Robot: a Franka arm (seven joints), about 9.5 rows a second.
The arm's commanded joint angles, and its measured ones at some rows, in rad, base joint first. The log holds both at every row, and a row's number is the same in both.
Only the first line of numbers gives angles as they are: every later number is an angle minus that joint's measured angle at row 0.
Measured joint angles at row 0:
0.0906 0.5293 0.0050 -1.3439 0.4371 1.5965 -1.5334
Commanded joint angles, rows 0 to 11:
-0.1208 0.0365 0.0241 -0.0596 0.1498 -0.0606 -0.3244
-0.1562 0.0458 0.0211 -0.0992 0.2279 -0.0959 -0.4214
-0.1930 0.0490 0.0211 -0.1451 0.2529 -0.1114 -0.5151
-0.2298 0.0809 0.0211 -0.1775 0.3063 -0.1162 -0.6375
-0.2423 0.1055 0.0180 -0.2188 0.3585 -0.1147 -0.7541
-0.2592 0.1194 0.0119 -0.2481 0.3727 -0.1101 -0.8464
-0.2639 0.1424 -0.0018 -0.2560 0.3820 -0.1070 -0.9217
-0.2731 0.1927 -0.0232 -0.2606 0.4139 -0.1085 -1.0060
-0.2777 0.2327 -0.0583 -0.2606 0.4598 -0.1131 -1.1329
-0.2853 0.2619 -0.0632 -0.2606 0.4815 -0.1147 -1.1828
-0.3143 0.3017 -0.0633 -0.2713 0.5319 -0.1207 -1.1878
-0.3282 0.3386 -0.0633 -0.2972 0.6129 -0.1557 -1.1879
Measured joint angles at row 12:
-0.2884 0.2782 -0.0689 -0.2669 0.4843 -0.1022 -1.1573
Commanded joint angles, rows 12 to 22:
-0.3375 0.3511 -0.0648 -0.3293 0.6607 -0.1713 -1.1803
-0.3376 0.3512 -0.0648 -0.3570 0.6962 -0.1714 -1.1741
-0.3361 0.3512 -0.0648 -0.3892 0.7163 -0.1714 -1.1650
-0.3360 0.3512 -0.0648 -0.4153 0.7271 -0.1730 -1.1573
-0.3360 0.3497 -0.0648 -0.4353 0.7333 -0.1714 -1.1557
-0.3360 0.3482 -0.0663 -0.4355 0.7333 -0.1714 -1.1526
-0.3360 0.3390 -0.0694 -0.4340 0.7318 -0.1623 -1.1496
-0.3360 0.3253 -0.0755 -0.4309 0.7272 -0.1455 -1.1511
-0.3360 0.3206 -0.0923 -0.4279 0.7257 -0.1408 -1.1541
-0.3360 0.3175 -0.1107 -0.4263 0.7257 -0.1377 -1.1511
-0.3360 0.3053 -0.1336 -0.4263 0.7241 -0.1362 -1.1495
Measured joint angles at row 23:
-0.3326 0.3471 -0.0980 -0.4032 0.7219 -0.1488 -1.1635
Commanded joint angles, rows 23 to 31:
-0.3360 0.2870 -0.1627 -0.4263 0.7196 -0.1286 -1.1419
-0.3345 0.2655 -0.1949 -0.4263 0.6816 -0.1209 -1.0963
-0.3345 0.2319 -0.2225 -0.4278 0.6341 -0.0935 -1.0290
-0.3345 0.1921 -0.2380 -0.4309 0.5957 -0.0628 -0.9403
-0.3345 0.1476 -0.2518 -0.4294 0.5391 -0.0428 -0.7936
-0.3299 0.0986 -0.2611 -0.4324 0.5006 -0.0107 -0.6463
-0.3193 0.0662 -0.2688 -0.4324 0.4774 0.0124 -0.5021
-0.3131 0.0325 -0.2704 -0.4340 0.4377 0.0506 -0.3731
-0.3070 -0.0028 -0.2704 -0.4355 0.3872 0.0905 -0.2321
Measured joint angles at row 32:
-0.3287 0.0797 -0.2638 -0.4009 0.4728 0.0151 -0.4714
